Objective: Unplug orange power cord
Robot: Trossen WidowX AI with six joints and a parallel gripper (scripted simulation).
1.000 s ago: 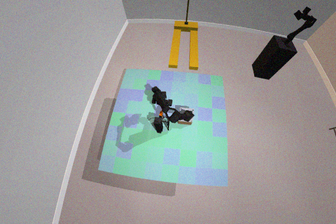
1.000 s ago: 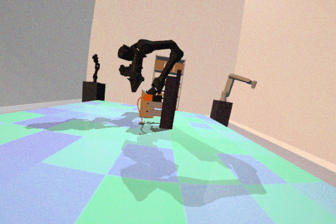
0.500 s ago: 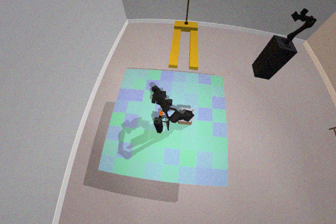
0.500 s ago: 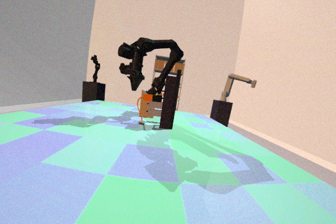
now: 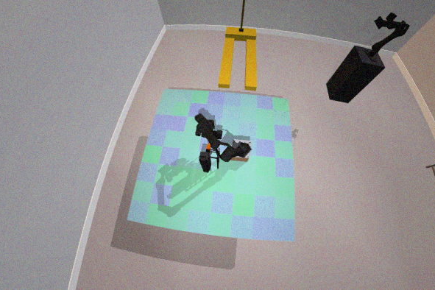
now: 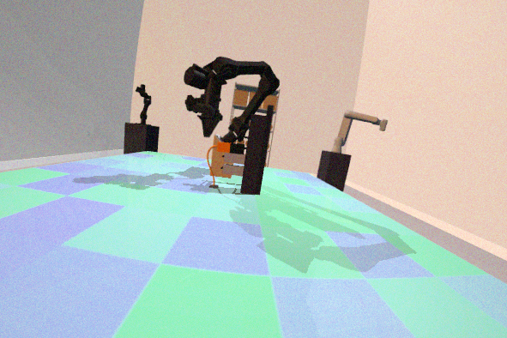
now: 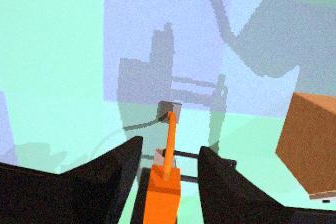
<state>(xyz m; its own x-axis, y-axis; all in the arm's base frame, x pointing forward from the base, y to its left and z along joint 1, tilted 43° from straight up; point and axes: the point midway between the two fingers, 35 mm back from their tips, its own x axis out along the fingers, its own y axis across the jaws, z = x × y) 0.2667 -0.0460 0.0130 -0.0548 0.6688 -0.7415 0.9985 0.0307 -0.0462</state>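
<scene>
My gripper tip is 90 mm to the right of the orange plug, 20 mm above it and 10 mm past it.
</scene>
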